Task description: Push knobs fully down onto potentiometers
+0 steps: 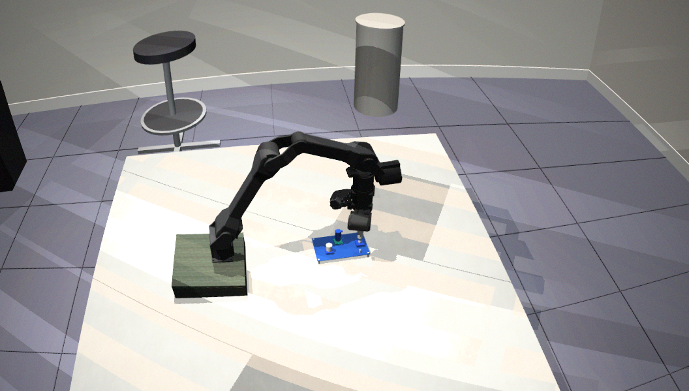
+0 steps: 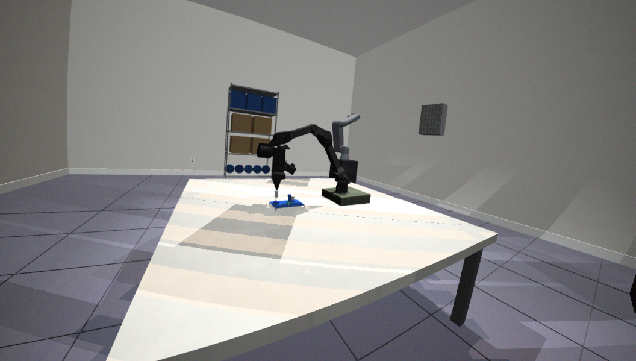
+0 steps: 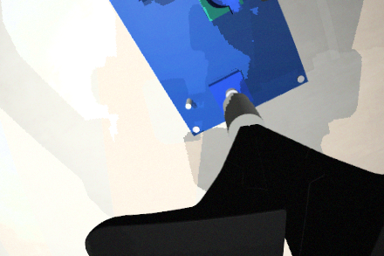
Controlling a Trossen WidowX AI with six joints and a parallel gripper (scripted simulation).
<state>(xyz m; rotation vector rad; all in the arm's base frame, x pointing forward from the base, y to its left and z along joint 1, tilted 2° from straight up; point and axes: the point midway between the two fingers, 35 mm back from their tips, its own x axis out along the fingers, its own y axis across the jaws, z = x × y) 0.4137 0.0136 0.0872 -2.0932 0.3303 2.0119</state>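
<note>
Right now my gripper tip is 20 mm above the grey knob. The rest, counted from my gripper tip: dark blue knob: 60 mm behind, 40 mm below, 20 mm to the left.
</note>
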